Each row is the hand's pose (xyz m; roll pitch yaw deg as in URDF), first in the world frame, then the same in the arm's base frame.
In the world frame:
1: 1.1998 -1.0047 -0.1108 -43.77 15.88 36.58
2: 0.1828 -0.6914 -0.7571 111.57 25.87 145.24
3: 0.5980 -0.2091 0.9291 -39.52 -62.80 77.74
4: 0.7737 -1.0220 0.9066 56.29 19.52 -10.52
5: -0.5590 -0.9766 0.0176 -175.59 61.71 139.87
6: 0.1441 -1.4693 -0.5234 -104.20 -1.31 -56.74
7: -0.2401 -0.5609 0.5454 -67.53 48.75 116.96
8: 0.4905 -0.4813 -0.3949 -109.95 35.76 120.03
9: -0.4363 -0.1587 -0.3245 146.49 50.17 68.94
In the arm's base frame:
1: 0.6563 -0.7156 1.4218 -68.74 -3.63 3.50
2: 0.2702 -0.2962 0.3149 95.60 55.10 104.16
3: 0.2526 0.5876 1.8856 -89.95 -47.55 90.02
4: -0.0389 -0.1671 2.0796 52.73 -11.76 -41.10
5: -0.7251 0.0629 0.6497 88.98 78.21 17.08
6: -0.2576 -0.8370 0.6151 -82.69 -24.97 -92.12
7: -0.4440 0.4838 1.1947 -119.90 61.78 42.36
8: 0.4912 -0.1055 0.7448 -147.09 54.05 62.68
9: -0.0732 0.5616 0.2928 104.22 39.23 8.05

